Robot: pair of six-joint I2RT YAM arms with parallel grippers.
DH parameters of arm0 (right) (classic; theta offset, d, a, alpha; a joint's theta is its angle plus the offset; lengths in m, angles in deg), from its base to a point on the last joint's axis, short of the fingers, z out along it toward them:
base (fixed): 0 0 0 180
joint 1: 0 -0.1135 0.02 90
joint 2: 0 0 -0.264 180
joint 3: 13.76 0 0.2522 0
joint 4: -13.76 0 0.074 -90
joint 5: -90 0 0 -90
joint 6: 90 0.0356 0 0
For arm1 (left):
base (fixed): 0 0 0 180
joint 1: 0 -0.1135 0.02 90
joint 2: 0 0 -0.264 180
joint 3: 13.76 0 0.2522 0
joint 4: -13.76 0 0.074 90
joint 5: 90 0 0 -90
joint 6: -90 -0.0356 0 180
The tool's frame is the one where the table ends.
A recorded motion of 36 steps. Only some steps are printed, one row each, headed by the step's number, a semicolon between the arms.
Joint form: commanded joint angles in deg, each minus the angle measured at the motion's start. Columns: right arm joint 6, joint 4, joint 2, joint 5, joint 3, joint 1; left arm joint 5, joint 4, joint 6, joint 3, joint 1, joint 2.
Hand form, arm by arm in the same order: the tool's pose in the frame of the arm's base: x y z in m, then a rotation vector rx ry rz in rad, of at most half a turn. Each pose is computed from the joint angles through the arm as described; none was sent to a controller.
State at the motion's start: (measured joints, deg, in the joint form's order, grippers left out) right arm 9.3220 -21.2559 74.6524 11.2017 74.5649 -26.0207; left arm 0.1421 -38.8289 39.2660 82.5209 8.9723 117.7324
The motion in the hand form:
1: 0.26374 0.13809 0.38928 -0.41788 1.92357 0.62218; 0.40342 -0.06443 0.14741 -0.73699 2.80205 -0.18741
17: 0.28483 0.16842 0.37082 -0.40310 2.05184 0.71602; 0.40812 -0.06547 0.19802 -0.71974 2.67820 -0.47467
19: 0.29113 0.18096 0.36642 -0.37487 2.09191 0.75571; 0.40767 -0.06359 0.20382 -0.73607 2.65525 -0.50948
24: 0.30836 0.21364 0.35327 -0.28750 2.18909 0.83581; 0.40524 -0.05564 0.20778 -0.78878 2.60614 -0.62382
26: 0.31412 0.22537 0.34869 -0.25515 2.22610 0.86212; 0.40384 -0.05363 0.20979 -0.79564 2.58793 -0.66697
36: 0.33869 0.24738 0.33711 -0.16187 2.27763 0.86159; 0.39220 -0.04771 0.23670 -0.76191 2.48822 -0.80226
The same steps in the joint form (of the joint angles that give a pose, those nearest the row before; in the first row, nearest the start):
1: 0.77 1.16 0.05 0.84 -0.10 -0.19; 1.10 -0.29 -0.66 0.30 -0.01 0.50
17: 5.93 -1.10 7.70 2.09 3.98 -3.16; 9.74 1.65 1.30 2.59 -0.71 -5.02
19: 8.93 -1.61 10.42 2.07 5.88 -4.48; 10.73 2.23 2.22 2.46 -1.04 -5.88
24: 16.50 -2.67 17.77 1.50 11.23 -7.50; 14.67 5.42 4.84 0.27 -2.43 -7.63
26: 19.17 -3.48 20.48 1.46 13.53 -8.48; 16.18 6.69 5.54 -0.61 -2.82 -8.40
36: 23.55 -4.63 28.00 -0.47 20.33 -9.22; 20.51 10.42 6.87 -3.41 -3.86 -14.00

